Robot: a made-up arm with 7 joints. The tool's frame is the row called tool.
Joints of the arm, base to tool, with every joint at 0 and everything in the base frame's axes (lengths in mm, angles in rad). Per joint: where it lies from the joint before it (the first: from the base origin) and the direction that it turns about. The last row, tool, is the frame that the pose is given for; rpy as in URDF.
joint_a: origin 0 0 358.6 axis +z
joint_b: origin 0 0 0 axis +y
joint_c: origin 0 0 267.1 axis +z
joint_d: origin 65.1 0 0 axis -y
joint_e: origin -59.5 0 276.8 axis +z
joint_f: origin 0 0 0 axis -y
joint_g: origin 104.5 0 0 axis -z
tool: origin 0 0 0 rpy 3.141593 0 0
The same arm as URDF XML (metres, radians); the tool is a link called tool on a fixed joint. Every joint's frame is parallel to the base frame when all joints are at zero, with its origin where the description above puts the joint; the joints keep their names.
<robot name="arm">
<joint name="tool_joint" type="fixed"><parent link="link7"/><child link="tool"/><origin xyz="0 0 0" rpy="-3.1416 0 0"/></joint>
<joint name="joint_g" type="continuous"><parent link="link6"/><child link="link7"/><origin xyz="0.1045 0 0" rpy="0 0 0"/><axis xyz="0 0 -1"/></joint>
<joint name="joint_f" type="continuous"><parent link="link5"/><child link="link6"/><origin xyz="0 0 0" rpy="0 0 0"/><axis xyz="0 -1 0"/></joint>
<joint name="joint_e" type="continuous"><parent link="link4"/><child link="link5"/><origin xyz="-0.0595 0 0.2768" rpy="0 0 0"/><axis xyz="0 0 1"/></joint>
<joint name="joint_d" type="continuous"><parent link="link3"/><child link="link4"/><origin xyz="0.0651 0 0" rpy="0 0 0"/><axis xyz="0 -1 0"/></joint>
<joint name="joint_c" type="continuous"><parent link="link2"/><child link="link3"/><origin xyz="0 0 0.2671" rpy="0 0 0"/><axis xyz="0 0 1"/></joint>
<joint name="joint_b" type="continuous"><parent link="link1"/><child link="link2"/><origin xyz="0 0 0" rpy="0 0 0"/><axis xyz="0 1 0"/></joint>
<joint name="joint_a" type="continuous"><parent link="base"/><child link="link1"/><origin xyz="0 0 0.3586" rpy="0 0 0"/><axis xyz="0 0 1"/></joint>
<link name="base"/>
<link name="link1"/>
<link name="link2"/>
<link name="link3"/>
<link name="link4"/>
<link name="link5"/>
<link name="link6"/>
<link name="link7"/>
<link name="tool"/>
</robot>

